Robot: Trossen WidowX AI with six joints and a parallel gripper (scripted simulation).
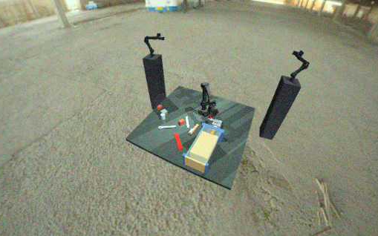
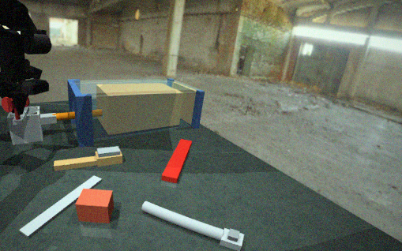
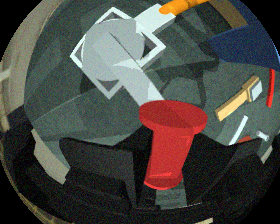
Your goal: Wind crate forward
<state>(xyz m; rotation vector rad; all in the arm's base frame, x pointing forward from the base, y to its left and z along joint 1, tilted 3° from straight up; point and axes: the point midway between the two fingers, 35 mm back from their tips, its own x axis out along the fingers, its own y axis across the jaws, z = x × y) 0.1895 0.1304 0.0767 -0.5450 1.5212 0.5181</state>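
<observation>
The winch is 9 cm to the left of my gripper tip and 8 cm below it. Also, from my gripper tip: wooden-handled tool: 16 cm ahead, 16 cm to the right, 10 cm below; winch handle: 1 cm ahead, 4 cm to the left, 1 cm below; red knob: 2 cm above.
</observation>
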